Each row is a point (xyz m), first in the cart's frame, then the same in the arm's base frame.
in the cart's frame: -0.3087 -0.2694 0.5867
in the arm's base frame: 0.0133 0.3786 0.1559
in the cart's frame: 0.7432 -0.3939 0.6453
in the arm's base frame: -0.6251 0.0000 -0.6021
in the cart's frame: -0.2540 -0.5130 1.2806
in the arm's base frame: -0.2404 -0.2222 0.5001
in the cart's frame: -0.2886 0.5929 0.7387
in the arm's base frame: 0.7445 0.0436 -0.1906
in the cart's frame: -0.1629 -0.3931 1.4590
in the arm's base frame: -0.1867 -0.4425 0.4444
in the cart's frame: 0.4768 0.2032 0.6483
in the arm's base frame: 0.0247 -0.0444 -0.6596
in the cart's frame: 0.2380 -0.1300 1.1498
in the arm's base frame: -0.1543 -0.3510 -0.1178
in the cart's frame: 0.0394 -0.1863 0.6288
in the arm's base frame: -0.0911 0.2053 -0.1422
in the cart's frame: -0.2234 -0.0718 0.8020
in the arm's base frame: 0.1361 0.1095 0.0844
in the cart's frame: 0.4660 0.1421 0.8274
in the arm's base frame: -0.0267 -0.1915 -0.5517
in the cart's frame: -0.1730 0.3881 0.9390
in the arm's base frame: 0.5049 -0.1338 -0.1097
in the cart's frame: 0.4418 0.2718 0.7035
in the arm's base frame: 0.1003 -0.0983 -0.6408
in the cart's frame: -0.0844 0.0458 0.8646
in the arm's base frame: 0.1663 -0.0202 -0.0547
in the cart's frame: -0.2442 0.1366 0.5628
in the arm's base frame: 0.3320 0.2899 -0.0892
